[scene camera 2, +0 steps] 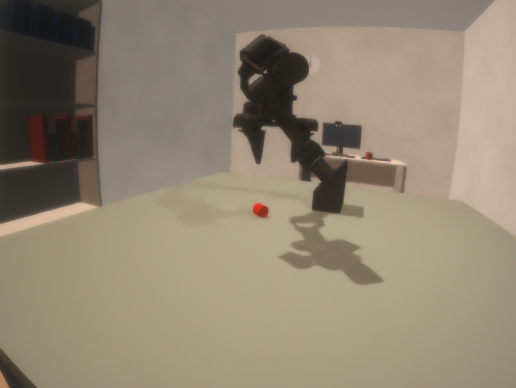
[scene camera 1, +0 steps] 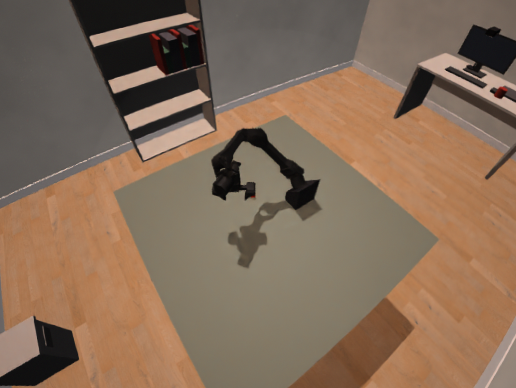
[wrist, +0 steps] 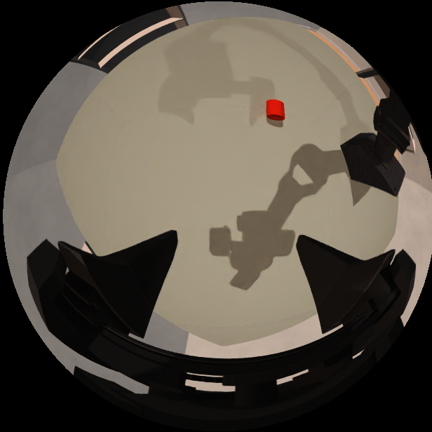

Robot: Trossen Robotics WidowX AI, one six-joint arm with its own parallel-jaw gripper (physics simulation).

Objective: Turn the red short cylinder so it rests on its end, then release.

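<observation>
The red short cylinder (scene camera 2: pixel 260 210) (wrist: pixel 275 109) lies on its side on the green-grey mat (scene camera 1: pixel 310 280) (scene camera 2: pixel 175 300) (wrist: pixel 165 175). In scene camera 1 a small red sliver of the cylinder (scene camera 1: pixel 253 197) shows beside a finger; the rest is hidden by the gripper. My gripper (scene camera 1: pixel 236 198) (scene camera 2: pixel 276 162) (wrist: pixel 240 239) is open and empty, with its fingers wide apart. It hangs well above the mat and the cylinder. In the wrist view the cylinder is beyond the fingertips, towards the top and right of the middle.
The arm's base (scene camera 1: pixel 302 194) (scene camera 2: pixel 330 192) (wrist: pixel 375 162) stands on the mat near the cylinder. Arm shadows fall on the mat. A bookshelf (scene camera 1: pixel 208 82) stands by the wall. A desk (scene camera 1: pixel 445 60) with a monitor (scene camera 1: pixel 487 48) (scene camera 2: pixel 341 135) stands beyond the mat.
</observation>
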